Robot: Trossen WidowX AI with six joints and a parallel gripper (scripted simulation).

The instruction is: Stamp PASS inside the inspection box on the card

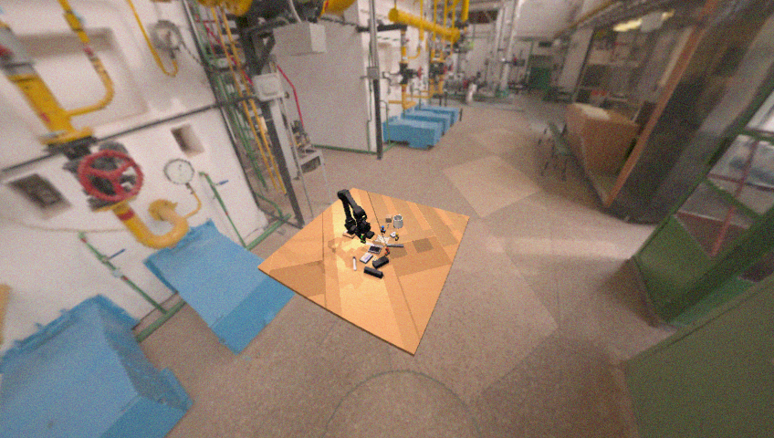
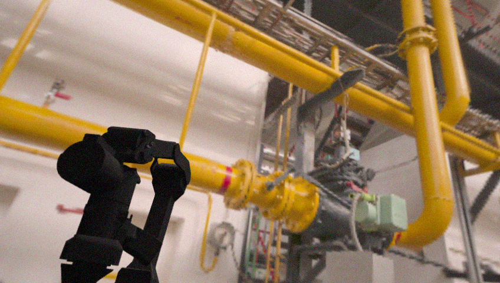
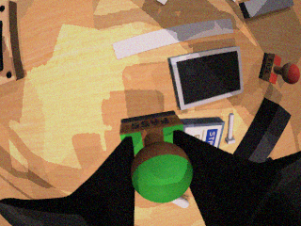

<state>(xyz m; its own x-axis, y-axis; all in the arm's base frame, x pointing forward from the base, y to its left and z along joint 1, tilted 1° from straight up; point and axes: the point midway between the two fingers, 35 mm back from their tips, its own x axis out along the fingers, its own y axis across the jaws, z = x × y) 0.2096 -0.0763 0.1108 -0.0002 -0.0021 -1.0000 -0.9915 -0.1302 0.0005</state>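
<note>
My gripper tip is now 80 mm short of the ink pad, 30 mm to the right of it and 90 mm above it. The rest, counted from my gripper tip: grey strip: 40 mm ahead, 80 mm to the left, 90 mm below; then white card: 50 mm ahead, 160 mm to the left, 100 mm below; then green-knobbed stamp: right at my gripper tip.
</note>
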